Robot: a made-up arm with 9 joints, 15 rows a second.
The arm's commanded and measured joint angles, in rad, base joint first. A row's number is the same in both.
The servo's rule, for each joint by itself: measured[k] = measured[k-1] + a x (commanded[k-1-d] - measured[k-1]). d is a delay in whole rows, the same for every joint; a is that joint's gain. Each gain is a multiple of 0.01, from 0.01 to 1. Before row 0 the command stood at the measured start. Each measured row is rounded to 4 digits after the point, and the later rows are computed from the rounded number. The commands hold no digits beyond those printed.
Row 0, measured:
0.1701, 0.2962, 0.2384, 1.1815, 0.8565, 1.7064, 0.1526, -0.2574, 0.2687
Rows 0 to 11, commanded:
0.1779, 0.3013, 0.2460, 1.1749, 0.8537, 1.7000, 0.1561, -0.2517, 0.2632
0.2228, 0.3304, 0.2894, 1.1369, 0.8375, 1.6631, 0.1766, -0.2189, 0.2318
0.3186, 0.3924, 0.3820, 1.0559, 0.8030, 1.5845, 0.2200, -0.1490, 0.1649
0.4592, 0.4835, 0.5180, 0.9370, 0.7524, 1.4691, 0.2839, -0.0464, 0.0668
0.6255, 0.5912, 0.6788, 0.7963, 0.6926, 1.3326, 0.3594, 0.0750, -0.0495
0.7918, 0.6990, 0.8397, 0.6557, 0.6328, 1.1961, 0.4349, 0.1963, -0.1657
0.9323, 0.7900, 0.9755, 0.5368, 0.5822, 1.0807, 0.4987, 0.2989, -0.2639
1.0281, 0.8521, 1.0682, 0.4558, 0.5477, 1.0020, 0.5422, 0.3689, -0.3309
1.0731, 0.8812, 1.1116, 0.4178, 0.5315, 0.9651, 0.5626, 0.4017, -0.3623
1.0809, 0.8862, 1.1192, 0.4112, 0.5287, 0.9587, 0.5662, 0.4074, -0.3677
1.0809, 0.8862, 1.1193, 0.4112, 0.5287, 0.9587, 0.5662, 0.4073, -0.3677
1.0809, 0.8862, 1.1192, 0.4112, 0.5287, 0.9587, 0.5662, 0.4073, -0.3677
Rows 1 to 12, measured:
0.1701, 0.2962, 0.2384, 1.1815, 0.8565, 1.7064, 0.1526, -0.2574, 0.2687
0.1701, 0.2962, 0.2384, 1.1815, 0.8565, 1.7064, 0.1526, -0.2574, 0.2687
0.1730, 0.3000, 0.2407, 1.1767, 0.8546, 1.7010, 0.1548, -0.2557, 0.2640
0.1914, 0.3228, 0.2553, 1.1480, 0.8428, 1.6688, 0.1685, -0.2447, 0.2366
0.2385, 0.3750, 0.2933, 1.0817, 0.8153, 1.5971, 0.2009, -0.2160, 0.1757
0.3202, 0.4564, 0.3607, 0.9775, 0.7719, 1.4883, 0.2532, -0.1651, 0.0831
0.4332, 0.5575, 0.4561, 0.8470, 0.7172, 1.3560, 0.3201, -0.0931, -0.0296
0.5659, 0.6636, 0.5712, 0.7093, 0.6590, 1.2201, 0.3924, -0.0063, -0.1453
0.7015, 0.7584, 0.6925, 0.5851, 0.6060, 1.1016, 0.4594, 0.0853, -0.2461
0.8223, 0.8287, 0.8052, 0.4920, 0.5658, 1.0169, 0.5116, 0.1704, -0.3182
0.9151, 0.8681, 0.8971, 0.4386, 0.5421, 0.9729, 0.5437, 0.2398, -0.3557
0.9764, 0.8817, 0.9637, 0.4189, 0.5329, 0.9608, 0.5579, 0.2901, -0.3659
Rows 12 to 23, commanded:
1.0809, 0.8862, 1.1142, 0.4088, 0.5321, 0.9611, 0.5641, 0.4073, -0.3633
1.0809, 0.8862, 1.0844, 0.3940, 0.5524, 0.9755, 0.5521, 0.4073, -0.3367
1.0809, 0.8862, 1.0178, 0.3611, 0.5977, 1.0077, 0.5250, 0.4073, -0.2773
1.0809, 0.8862, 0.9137, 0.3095, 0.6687, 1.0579, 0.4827, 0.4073, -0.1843
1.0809, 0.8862, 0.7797, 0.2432, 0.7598, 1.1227, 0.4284, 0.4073, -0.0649
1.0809, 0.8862, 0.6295, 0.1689, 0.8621, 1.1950, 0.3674, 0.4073, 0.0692
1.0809, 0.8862, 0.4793, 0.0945, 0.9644, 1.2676, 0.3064, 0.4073, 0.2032
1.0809, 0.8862, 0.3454, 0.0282, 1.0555, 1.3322, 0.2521, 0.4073, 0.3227
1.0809, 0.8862, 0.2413, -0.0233, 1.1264, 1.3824, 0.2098, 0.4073, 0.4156
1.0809, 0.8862, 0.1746, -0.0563, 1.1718, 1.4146, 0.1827, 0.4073, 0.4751
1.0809, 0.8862, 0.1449, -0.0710, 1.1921, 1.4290, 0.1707, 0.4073, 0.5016
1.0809, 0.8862, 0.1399, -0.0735, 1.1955, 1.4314, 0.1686, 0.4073, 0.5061
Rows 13 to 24, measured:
1.0151, 0.8851, 1.0104, 0.4134, 0.5300, 0.9590, 0.5631, 0.3253, -0.3674
1.0394, 0.8859, 1.0430, 0.4118, 0.5291, 0.9587, 0.5651, 0.3499, -0.3677
1.0548, 0.8861, 1.0644, 0.4096, 0.5312, 0.9607, 0.5645, 0.3671, -0.3640
1.0645, 0.8862, 1.0704, 0.3984, 0.5458, 0.9733, 0.5567, 0.3792, -0.3408
1.0706, 0.8862, 1.0546, 0.3715, 0.5816, 1.0025, 0.5367, 0.3876, -0.2868
1.0744, 0.8862, 1.0123, 0.3269, 0.6417, 1.0496, 0.5027, 0.3935, -0.1997
1.0768, 0.8862, 0.9425, 0.2666, 0.7232, 1.1117, 0.4559, 0.3976, -0.0851
1.0783, 0.8862, 0.8486, 0.1963, 0.8190, 1.1825, 0.4001, 0.4005, 0.0461
1.0793, 0.8862, 0.7378, 0.1230, 0.9193, 1.2548, 0.3411, 0.4025, 0.1796
1.0799, 0.8862, 0.6201, 0.0547, 1.0133, 1.3206, 0.2850, 0.4039, 0.3012
1.0803, 0.8862, 0.5065, -0.0015, 1.0913, 1.3731, 0.2376, 0.4049, 0.3984
1.0805, 0.8862, 0.4069, -0.0410, 1.1468, 1.4084, 0.2030, 0.4056, 0.4636

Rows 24 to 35, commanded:
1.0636, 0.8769, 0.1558, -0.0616, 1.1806, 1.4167, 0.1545, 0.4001, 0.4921
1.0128, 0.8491, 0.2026, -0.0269, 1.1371, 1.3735, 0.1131, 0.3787, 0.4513
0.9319, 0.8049, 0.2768, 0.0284, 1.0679, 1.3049, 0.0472, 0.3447, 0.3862
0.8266, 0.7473, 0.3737, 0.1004, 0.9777, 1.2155, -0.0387, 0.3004, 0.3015
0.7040, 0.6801, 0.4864, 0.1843, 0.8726, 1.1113, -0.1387, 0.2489, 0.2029
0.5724, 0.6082, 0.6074, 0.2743, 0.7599, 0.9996, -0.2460, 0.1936, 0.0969
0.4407, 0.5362, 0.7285, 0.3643, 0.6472, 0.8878, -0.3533, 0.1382, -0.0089
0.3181, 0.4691, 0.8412, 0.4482, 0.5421, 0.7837, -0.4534, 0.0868, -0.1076
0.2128, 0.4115, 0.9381, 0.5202, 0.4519, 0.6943, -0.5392, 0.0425, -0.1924
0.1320, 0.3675, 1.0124, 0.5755, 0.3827, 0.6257, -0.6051, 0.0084, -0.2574
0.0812, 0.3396, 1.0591, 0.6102, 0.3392, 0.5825, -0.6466, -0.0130, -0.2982
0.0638, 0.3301, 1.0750, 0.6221, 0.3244, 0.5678, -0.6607, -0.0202, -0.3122
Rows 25 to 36, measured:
1.0806, 0.8862, 0.3283, -0.0626, 1.1781, 1.4259, 0.1827, 0.4061, 0.4959
1.0807, 0.8862, 0.2718, -0.0704, 1.1901, 1.4306, 0.1738, 0.4065, 0.5046
1.0744, 0.8792, 0.2370, -0.0641, 1.1835, 1.4188, 0.1616, 0.4046, 0.4940
1.0516, 0.8566, 0.2267, -0.0373, 1.1515, 1.3803, 0.1310, 0.3968, 0.4577
1.0073, 0.8178, 0.2417, 0.0100, 1.0938, 1.3162, 0.0782, 0.3812, 0.3969
0.9404, 0.7649, 0.2813, 0.0751, 1.0137, 1.2306, 0.0046, 0.3570, 0.3158
0.8529, 0.7013, 0.3428, 0.1537, 0.9163, 1.1292, -0.0857, 0.3246, 0.2198
0.7491, 0.6315, 0.4222, 0.2405, 0.8084, 1.0190, -0.1867, 0.2853, 0.1153
0.6350, 0.5600, 0.5141, 0.3296, 0.6972, 0.9075, -0.2917, 0.2412, 0.0097
0.5177, 0.4918, 0.6122, 0.4150, 0.5902, 0.8023, -0.3936, 0.1949, -0.0900
0.4049, 0.4316, 0.7100, 0.4907, 0.4948, 0.7105, -0.4853, 0.1492, -0.1770
0.3039, 0.3835, 0.8007, 0.5518, 0.4175, 0.6384, -0.5608, 0.1070, -0.2453

